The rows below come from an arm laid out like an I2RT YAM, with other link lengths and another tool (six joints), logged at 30 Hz.
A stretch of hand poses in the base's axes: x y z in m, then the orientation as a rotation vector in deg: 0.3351 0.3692 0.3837 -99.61 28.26 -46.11; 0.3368 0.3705 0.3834 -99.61 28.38 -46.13; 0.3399 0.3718 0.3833 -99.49 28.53 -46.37; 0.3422 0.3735 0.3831 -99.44 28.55 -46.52; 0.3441 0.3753 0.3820 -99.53 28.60 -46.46; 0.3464 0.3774 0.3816 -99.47 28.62 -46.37; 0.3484 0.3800 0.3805 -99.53 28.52 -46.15; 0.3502 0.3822 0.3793 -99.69 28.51 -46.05; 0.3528 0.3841 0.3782 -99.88 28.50 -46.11; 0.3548 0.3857 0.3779 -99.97 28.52 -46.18; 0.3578 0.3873 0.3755 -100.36 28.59 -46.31; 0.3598 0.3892 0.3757 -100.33 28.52 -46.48; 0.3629 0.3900 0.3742 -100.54 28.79 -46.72; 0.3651 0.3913 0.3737 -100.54 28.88 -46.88; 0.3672 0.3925 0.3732 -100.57 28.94 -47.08; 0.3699 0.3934 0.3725 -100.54 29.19 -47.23
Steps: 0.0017 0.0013 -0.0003 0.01 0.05 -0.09; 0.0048 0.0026 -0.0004 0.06 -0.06 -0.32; 0.0071 0.0043 -0.0006 0.05 -0.16 -0.42; 0.0090 0.0061 -0.0017 0.00 -0.06 -0.42; 0.0113 0.0082 -0.0021 0.09 -0.02 -0.38; 0.0133 0.0108 -0.0032 0.10 0.07 -0.20; 0.0151 0.0130 -0.0044 -0.01 0.19 -0.14; 0.0177 0.0149 -0.0055 -0.20 0.23 -0.17; 0.0197 0.0165 -0.0058 -0.30 0.24 -0.22; 0.0227 0.0181 -0.0082 -0.68 0.35 -0.34; 0.0247 0.0200 -0.0080 -0.72 0.21 -0.39; 0.0278 0.0208 -0.0095 -0.95 0.29 -0.71; 0.0300 0.0221 -0.0100 -1.00 0.25 -0.86; 0.0321 0.0233 -0.0105 -1.09 0.18 -1.01; 0.0348 0.0242 -0.0112 -1.07 0.21 -1.26
